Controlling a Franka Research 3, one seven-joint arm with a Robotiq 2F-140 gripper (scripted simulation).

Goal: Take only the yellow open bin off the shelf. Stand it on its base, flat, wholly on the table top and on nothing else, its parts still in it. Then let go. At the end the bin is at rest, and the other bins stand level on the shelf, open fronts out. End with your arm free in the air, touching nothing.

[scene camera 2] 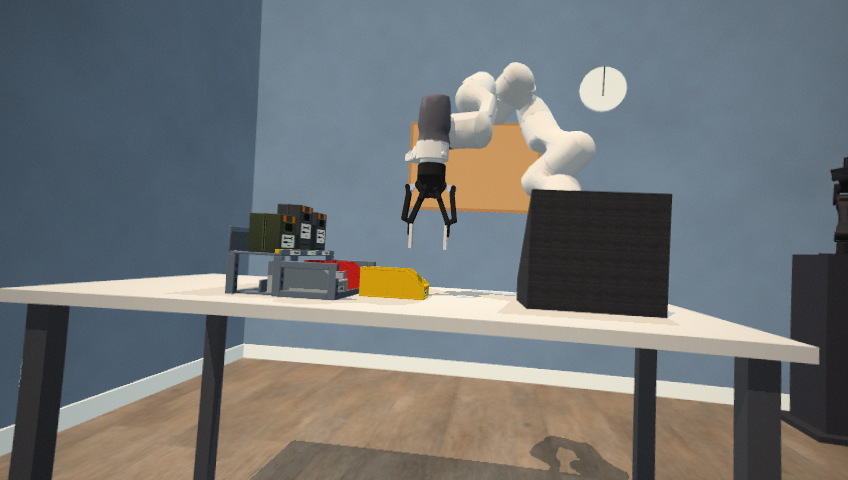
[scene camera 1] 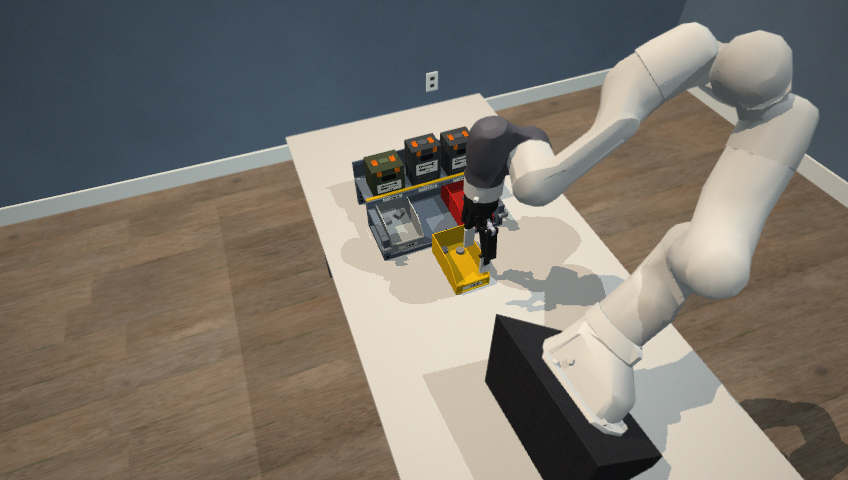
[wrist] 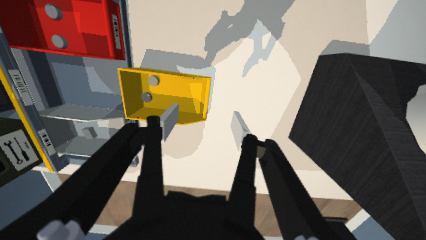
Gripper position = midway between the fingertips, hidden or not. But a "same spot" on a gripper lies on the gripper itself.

my gripper: scene camera 2; scene camera 1; wrist 205, 115
yellow open bin: scene camera 2; scene camera 1; wrist 192, 94
same spot on yellow open bin: (scene camera 2: 387, 282) = (scene camera 1: 441, 259)
same spot on my gripper: (scene camera 1: 488, 242) = (scene camera 2: 454, 199)
